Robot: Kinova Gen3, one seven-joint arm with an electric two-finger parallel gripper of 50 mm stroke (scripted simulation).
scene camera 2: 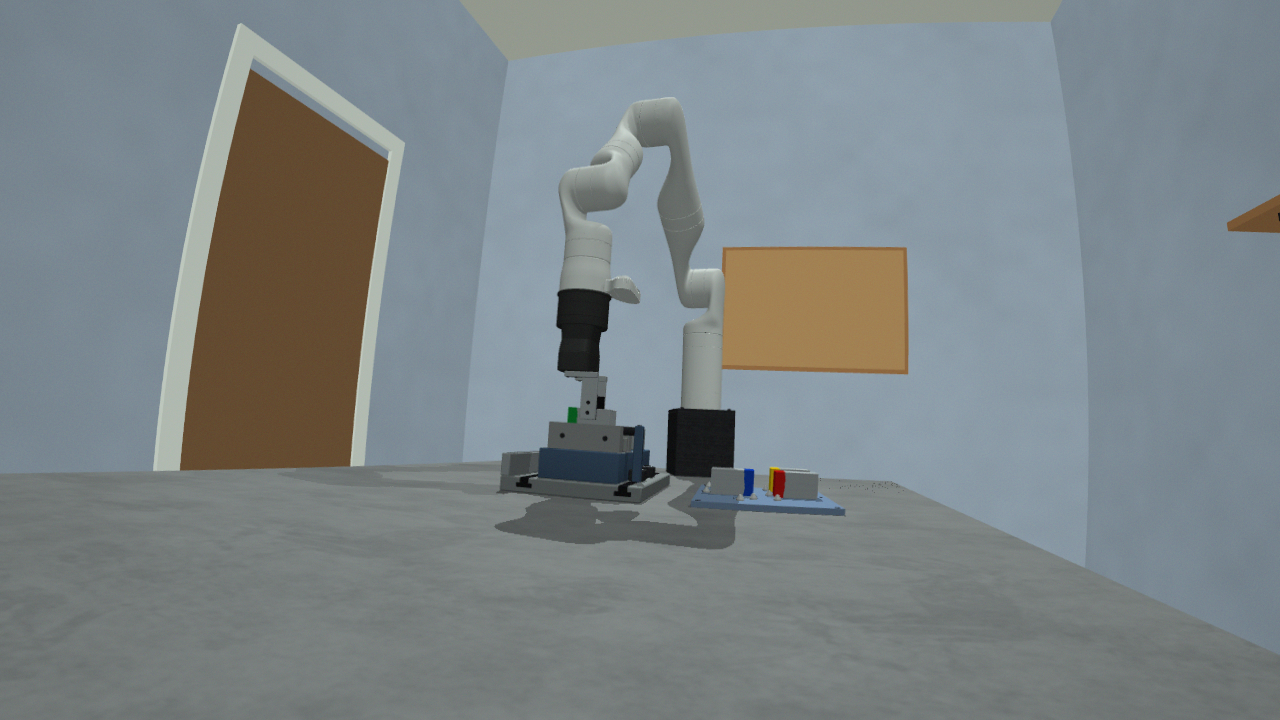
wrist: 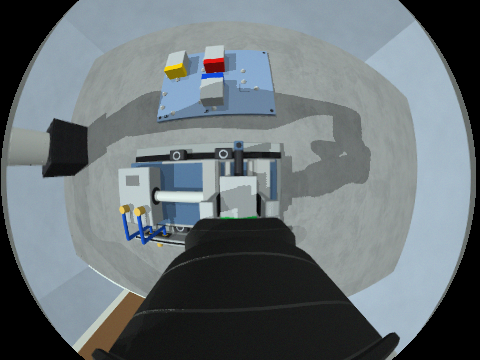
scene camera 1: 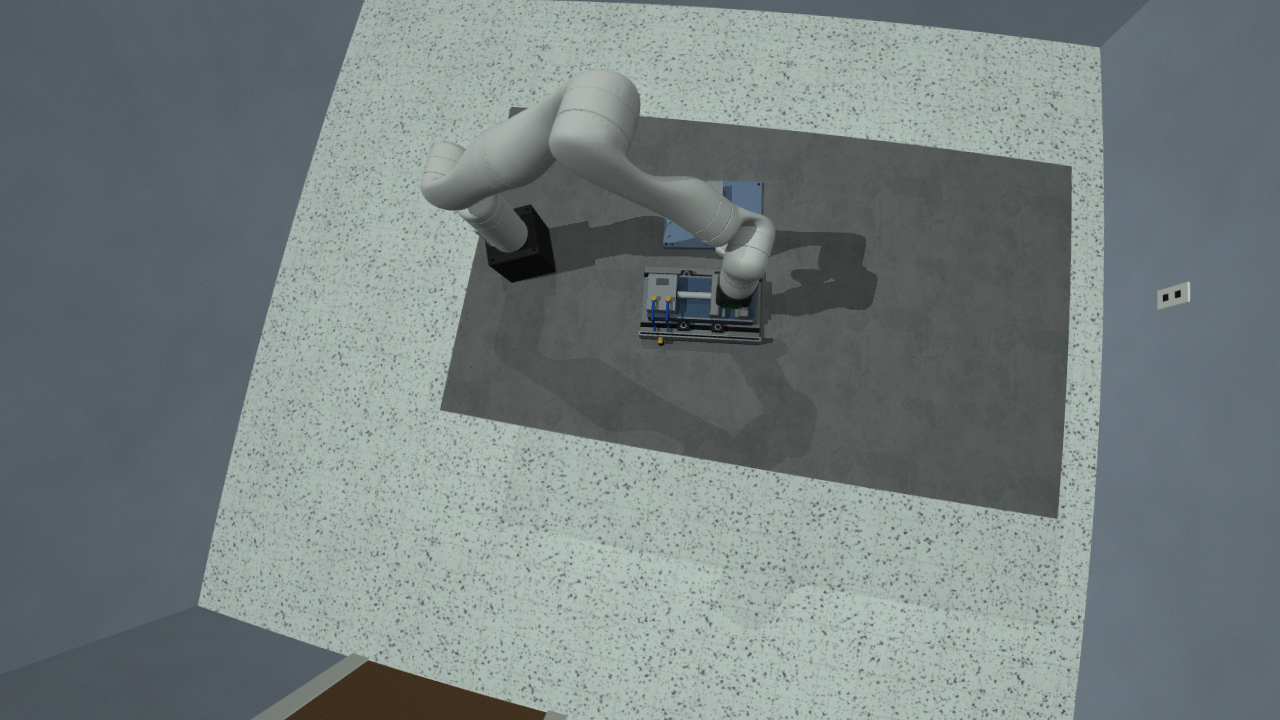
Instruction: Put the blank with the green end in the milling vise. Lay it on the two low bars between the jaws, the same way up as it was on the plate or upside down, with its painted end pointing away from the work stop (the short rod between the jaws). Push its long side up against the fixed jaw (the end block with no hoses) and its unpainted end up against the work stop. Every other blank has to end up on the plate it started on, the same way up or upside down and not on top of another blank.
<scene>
A blue-ended blank shows in scene camera 2 (724, 481) and in the wrist view (212, 84).
</scene>
